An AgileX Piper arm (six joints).
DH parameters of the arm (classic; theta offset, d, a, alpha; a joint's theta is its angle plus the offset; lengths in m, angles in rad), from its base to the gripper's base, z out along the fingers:
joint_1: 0 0.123 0 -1.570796
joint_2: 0.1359 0 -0.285 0
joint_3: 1.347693 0 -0.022 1.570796
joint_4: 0 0.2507 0 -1.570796
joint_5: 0 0 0 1.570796
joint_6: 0 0.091 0 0
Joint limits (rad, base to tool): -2.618..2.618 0..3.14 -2.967..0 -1.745..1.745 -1.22..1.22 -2.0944..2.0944
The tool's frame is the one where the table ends.
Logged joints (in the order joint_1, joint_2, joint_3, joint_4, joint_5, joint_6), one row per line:
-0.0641 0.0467 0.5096 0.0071 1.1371 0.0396
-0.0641 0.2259 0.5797 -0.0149 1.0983 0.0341
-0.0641 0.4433 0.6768 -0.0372 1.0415 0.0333
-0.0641 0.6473 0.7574 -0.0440 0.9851 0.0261
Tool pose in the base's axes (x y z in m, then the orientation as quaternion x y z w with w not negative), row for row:
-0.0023 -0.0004 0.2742 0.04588 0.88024 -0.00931 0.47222
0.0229 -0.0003 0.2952 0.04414 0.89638 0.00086 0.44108
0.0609 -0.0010 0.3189 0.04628 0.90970 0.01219 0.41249
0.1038 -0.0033 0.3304 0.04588 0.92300 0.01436 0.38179
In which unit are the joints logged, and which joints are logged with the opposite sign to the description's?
The joints are logged in radians. Opposite sign: joint_3, joint_4.
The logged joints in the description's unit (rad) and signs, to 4 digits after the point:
-0.0641 0.0467 -0.5096 -0.0071 1.1371 0.0396
-0.0641 0.2259 -0.5797 0.0149 1.0983 0.0341
-0.0641 0.4433 -0.6768 0.0372 1.0415 0.0333
-0.0641 0.6473 -0.7574 0.0440 0.9851 0.0261

